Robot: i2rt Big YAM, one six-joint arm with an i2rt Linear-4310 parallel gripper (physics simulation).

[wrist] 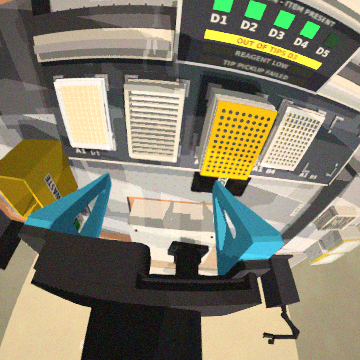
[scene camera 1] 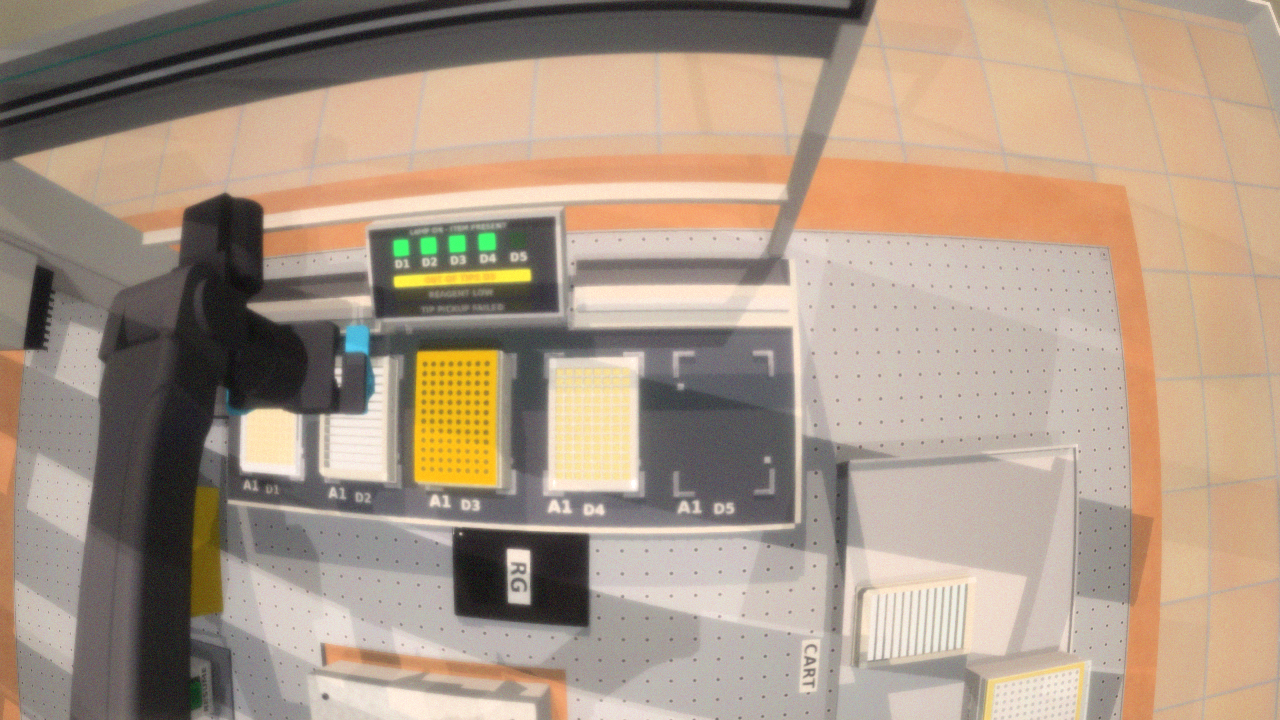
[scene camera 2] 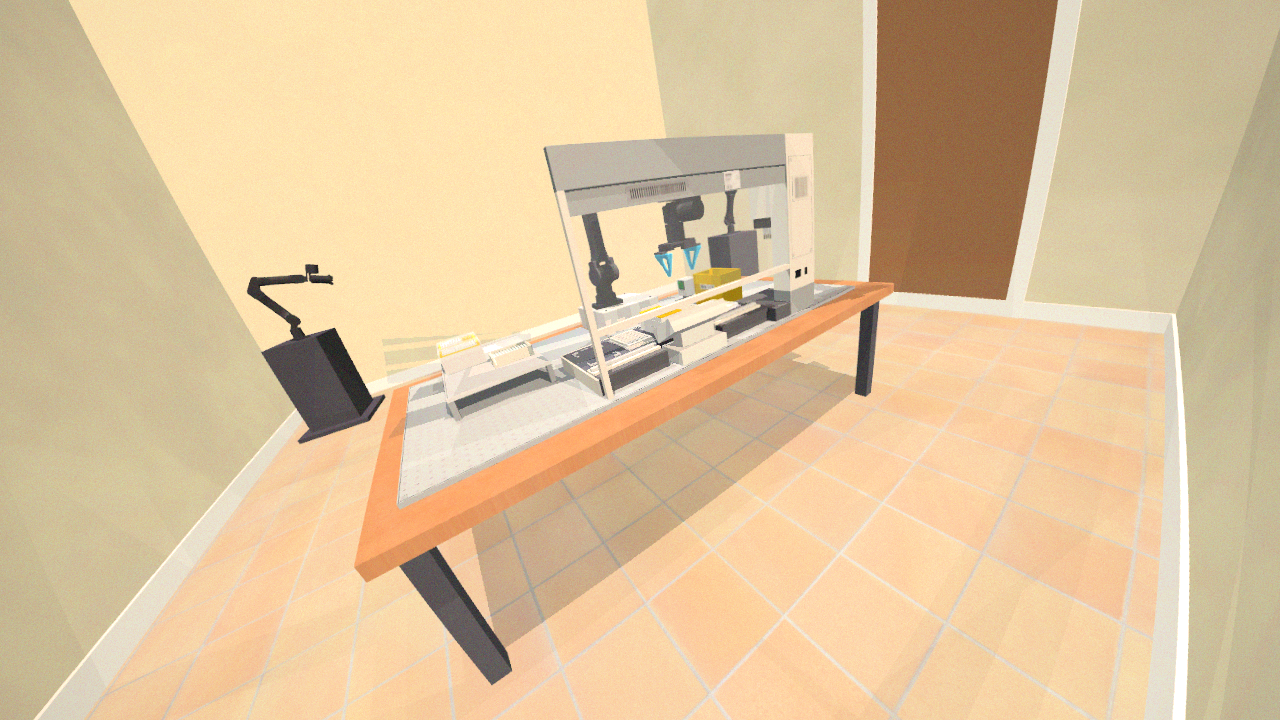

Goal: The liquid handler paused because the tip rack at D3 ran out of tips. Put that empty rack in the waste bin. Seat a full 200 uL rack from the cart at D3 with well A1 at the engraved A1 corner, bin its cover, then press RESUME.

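Pixels of known places: gripper, between the fingertips: (wrist: 161, 181) (scene camera 1: 326, 386) (scene camera 2: 681, 273); arm's base, origin of its link: (wrist: 187, 248).
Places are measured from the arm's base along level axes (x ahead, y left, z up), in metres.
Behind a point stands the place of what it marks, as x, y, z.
Note:
The yellow tip rack (scene camera 1: 457, 418) @(0.401, 0.042, 0.024) (wrist: 238, 137) @(0.417, 0.048, 0.024) sits at D3, its top full of dark holes. My gripper (scene camera 2: 679, 270) @(0.401, 0.143, 0.124) (wrist: 161, 181) @(0.401, 0.143, 0.124) is open and empty, high above the deck's left part; in scene camera 1 the arm partly covers D1 and D2. The yellow waste bin (scene camera 1: 206, 550) @(0.184, 0.382, -0.049) (scene camera 2: 718, 282) (wrist: 37, 172) @(0.246, 0.391, 0.017) is left of the deck, partly behind the arm in scene camera 1. The cart (scene camera 1: 957, 510) @(0.375, -0.458, -0.023) holds a striped-top rack (scene camera 1: 914, 619) @(0.260, -0.422, -0.001) and a yellow-edged rack (scene camera 1: 1038, 694) @(0.186, -0.571, 0.047). A small green button (scene camera 1: 195, 691) @(0.010, 0.357, -0.004) shows near the bin; its label is unreadable. The display (scene camera 1: 465, 268) @(0.541, 0.059, 0.031) (wrist: 270, 50) @(0.531, 0.061, 0.025) reads OUT OF TIPS D3.
A pale plate (scene camera 1: 271, 441) @(0.339, 0.281, -0.024) (wrist: 84, 112) @(0.376, 0.288, -0.024) is at D1, a ribbed trough (wrist: 154, 122) @(0.385, 0.167, -0.019) at D2 and a white rack (scene camera 1: 593, 425) @(0.419, -0.079, -0.024) (wrist: 293, 136) @(0.432, -0.074, -0.024) at D4. D5 has bare corner brackets. A black RG block (scene camera 1: 478, 577) @(0.242, 0.026, -0.075) lies before the deck. The enclosure's frame post (scene camera 1: 814, 134) @(0.625, -0.232, 0.228) stands at the right.

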